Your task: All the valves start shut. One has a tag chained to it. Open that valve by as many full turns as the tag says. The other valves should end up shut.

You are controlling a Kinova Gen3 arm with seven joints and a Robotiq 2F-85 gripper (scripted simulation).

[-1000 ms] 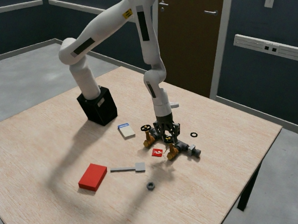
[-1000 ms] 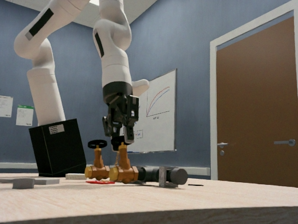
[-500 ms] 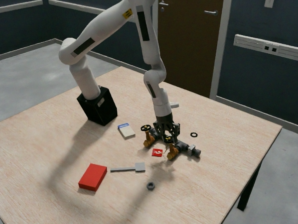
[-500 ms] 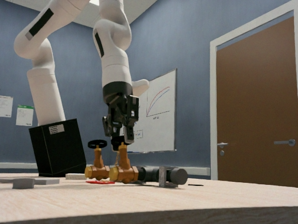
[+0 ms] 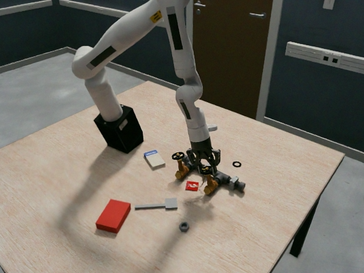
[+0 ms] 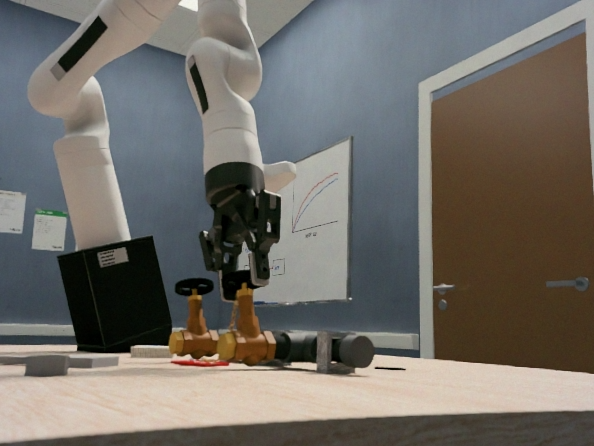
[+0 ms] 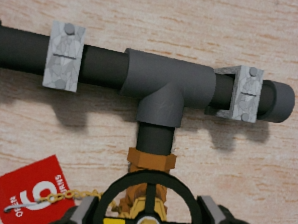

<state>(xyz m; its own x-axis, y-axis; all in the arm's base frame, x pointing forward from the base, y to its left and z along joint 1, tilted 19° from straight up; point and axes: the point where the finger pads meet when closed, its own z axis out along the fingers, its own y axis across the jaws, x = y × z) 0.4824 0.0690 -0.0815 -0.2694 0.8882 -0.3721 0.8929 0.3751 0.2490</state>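
My hand is 60 mm past the red tag, 30 mm to the left of it and 100 mm above it. From my hand the other things lie so: red block 130 mm behind, 350 mm to the right, 80 mm below; white card box 290 mm behind, 30 mm to the right, 90 mm below; grey t-shaped tool 60 mm behind, 190 mm to the right, 90 mm below.
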